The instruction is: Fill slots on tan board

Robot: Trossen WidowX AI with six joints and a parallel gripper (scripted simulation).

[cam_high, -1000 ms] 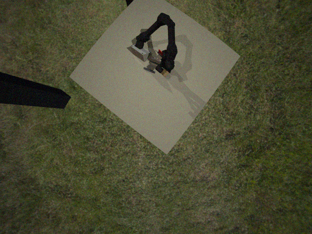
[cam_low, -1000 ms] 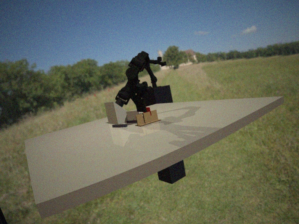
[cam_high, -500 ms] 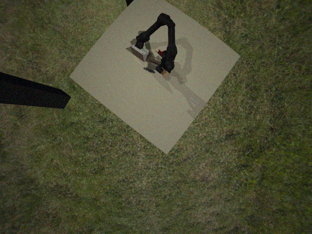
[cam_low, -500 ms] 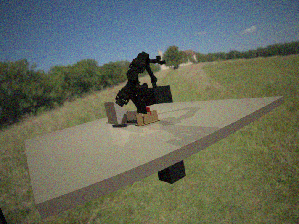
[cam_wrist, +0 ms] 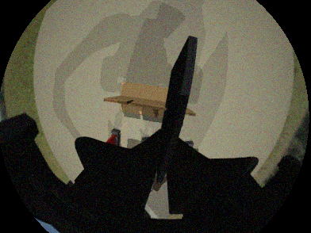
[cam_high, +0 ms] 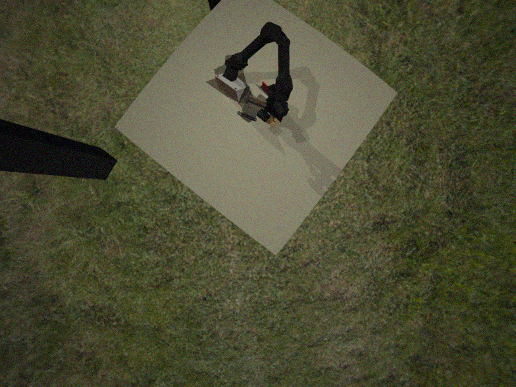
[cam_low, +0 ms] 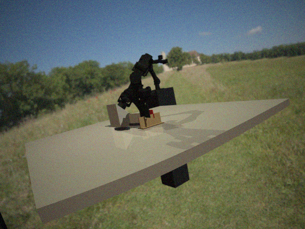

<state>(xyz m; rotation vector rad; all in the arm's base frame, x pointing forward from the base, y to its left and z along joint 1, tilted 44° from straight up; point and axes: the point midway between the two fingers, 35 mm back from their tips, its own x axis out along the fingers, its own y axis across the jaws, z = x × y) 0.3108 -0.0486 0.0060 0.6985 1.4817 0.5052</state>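
Right now my gripper tip is 5 cm above the tan board, 3 cm short of it and 2 cm to the right of it. From my gripper tip the other things lie so: dark board (3 cm ahead); red board (12 cm to the left, 10 cm behind, 5 cm below).
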